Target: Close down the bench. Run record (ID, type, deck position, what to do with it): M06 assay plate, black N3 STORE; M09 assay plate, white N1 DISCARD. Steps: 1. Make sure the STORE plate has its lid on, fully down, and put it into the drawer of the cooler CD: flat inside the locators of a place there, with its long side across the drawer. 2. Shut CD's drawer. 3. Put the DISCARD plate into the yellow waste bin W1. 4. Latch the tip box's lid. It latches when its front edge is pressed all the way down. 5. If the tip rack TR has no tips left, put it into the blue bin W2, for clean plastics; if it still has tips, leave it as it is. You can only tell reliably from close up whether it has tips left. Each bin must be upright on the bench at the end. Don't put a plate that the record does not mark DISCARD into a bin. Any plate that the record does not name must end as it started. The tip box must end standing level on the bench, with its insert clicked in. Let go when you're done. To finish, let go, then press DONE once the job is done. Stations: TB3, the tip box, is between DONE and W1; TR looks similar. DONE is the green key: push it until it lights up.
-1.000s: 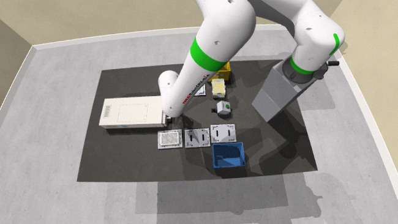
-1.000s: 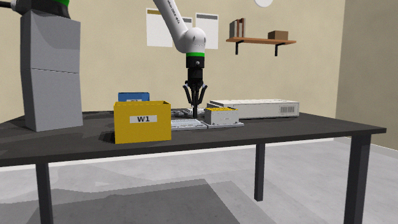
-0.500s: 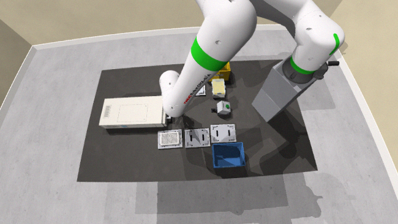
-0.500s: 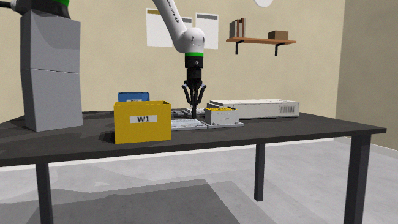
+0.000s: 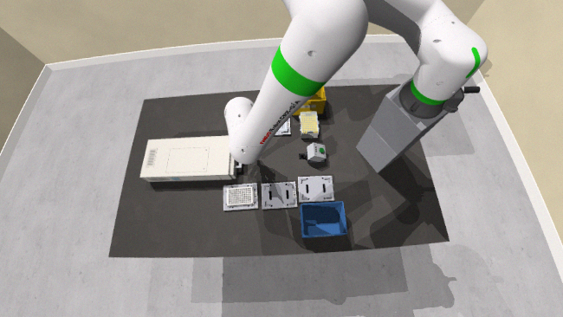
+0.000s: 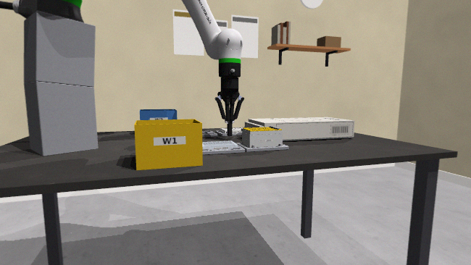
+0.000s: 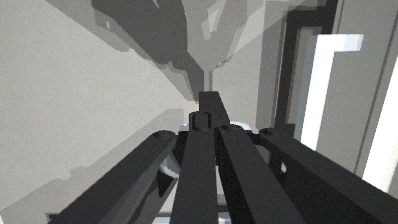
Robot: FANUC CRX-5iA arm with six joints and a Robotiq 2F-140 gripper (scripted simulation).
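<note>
The white assay plate lies 19 cm to the left of my hand, 7 cm ahead of it and 3 cm below it. Also, from my hand: lidded pale plate (20 cm to the right, 9 cm behind, 4 cm below); then yellow tip rack TR (20 cm to the right, 7 cm ahead); then drawer (21 cm ahead, 2 cm below).
</note>
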